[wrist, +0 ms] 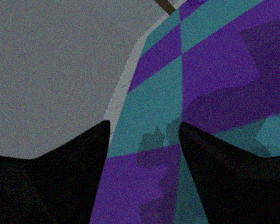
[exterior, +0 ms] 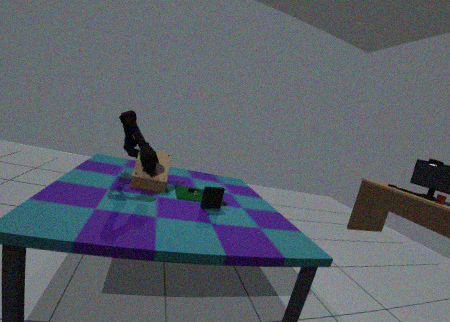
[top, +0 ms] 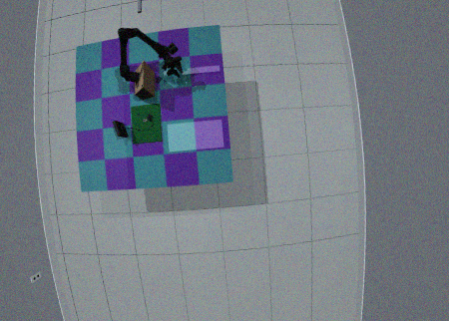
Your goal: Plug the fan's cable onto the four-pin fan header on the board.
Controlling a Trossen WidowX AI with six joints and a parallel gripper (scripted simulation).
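My gripper tip is 29 cm short of the dark plug, 27 cm to the left of it and 10 cm above it. The rest, counted from my gripper tip: green board 34 cm ahead, 30 cm to the right, 13 cm below; black fan 47 cm to the right, 39 cm ahead, 6 cm below.
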